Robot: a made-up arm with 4 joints.
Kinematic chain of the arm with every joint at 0, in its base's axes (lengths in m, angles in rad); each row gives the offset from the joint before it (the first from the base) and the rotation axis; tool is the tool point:
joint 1: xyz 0 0 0.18 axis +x
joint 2: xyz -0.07 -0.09 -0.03 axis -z
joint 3: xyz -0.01 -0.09 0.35 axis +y
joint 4: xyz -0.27 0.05 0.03 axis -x
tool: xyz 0.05 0.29 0
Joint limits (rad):
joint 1: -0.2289..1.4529
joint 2: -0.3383..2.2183
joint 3: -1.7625..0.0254
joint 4: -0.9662..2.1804
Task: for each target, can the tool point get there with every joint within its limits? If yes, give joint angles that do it. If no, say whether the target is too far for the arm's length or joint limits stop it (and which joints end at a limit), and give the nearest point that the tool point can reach.
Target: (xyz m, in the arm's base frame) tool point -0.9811 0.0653 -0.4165
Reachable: no: too far | nearest point -0.3448 -0.1452 -0.0437 | short by 0.767 m
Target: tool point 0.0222 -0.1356 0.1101
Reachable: yes | joints 0.4769 0.3083 -1.0528 1.5419
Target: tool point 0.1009 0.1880 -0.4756
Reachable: no: joint limits stop it (at a limit: joint 1, joint 4) | nearest point 0.0046 -0.0928 -0.1366 | short by 0.451 m
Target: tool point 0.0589 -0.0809 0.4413
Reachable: yes | joints 1.0724 1.1864 -0.1693 0.4199
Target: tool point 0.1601 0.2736 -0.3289
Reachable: no: joint limits stop it (at a limit: joint 1, joint 2, joint 4) | nearest point 0.0322 -0.0528 -0.0881 | short by 0.425 m
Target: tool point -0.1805 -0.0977 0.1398
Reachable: yes | joints 0.2803 1.7756 -0.8579 1.7972
